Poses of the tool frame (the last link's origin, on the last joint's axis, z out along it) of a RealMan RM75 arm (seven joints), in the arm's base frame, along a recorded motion.
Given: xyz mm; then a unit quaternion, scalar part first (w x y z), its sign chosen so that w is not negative.
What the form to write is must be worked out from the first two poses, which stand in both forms.
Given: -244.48 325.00 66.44 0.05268 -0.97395 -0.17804 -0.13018
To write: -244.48 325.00 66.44 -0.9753 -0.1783 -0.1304 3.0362
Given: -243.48 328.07 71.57 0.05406 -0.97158 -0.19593 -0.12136
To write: -243.48 328.07 71.57 -0.9730 -0.1962 -0.1215 3.0334
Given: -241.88 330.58 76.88 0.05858 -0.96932 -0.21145 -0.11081
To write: -241.88 330.58 76.88 -0.9710 -0.2118 -0.1110 3.0244
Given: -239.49 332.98 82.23 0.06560 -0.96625 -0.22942 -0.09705
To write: -239.49 332.98 82.23 -0.9683 -0.2299 -0.0973 3.0103
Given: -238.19 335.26 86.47 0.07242 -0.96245 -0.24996 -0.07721
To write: -238.19 335.26 86.47 -0.9650 -0.2506 -0.0774 2.9966
